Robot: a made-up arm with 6 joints.
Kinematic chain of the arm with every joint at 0, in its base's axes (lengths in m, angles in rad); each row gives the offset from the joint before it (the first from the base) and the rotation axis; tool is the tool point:
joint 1: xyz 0 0 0.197 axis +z
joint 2: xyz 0 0.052 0 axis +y
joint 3: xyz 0 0 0.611 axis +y
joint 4: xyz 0 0 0.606 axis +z
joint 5: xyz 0 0 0 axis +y
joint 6: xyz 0 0 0.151 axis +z
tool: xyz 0 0 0
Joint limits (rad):
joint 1: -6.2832..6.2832
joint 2: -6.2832..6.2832
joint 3: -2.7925..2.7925
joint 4: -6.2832..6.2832
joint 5: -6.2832..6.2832
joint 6: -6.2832..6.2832
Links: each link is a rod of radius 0.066 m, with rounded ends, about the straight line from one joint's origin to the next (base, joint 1, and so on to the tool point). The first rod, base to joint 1, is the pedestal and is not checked.
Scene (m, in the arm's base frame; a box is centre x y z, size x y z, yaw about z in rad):
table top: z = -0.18
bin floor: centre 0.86 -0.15 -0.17 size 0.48 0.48 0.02 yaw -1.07
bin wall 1: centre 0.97 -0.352 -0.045 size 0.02 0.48 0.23 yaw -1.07
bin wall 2: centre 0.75 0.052 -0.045 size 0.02 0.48 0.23 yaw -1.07
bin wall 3: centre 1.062 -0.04 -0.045 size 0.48 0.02 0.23 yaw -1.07
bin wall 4: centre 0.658 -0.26 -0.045 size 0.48 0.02 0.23 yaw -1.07
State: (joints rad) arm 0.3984 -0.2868 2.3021 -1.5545 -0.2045 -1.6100
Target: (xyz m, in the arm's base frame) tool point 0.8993 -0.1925 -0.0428
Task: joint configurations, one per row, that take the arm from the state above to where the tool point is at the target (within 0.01 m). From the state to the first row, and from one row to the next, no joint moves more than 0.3 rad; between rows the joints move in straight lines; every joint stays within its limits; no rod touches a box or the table.
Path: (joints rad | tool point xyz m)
1: 0.2285 0.0110 2.1320 -1.5516 -0.1745 -1.6100 | 0.6071 0.2215 0.3997
2: 0.0585 0.3089 1.9618 -1.5487 -0.1446 -1.6100 | 0.7583 0.1183 0.2928
3: -0.1114 0.6067 1.7917 -1.5457 -0.1146 -1.6100 | 0.8626 -0.0268 0.1426
4: -0.2813 0.9045 1.6215 -1.5428 -0.0846 -1.6100 | 0.8993 -0.1925 -0.0427

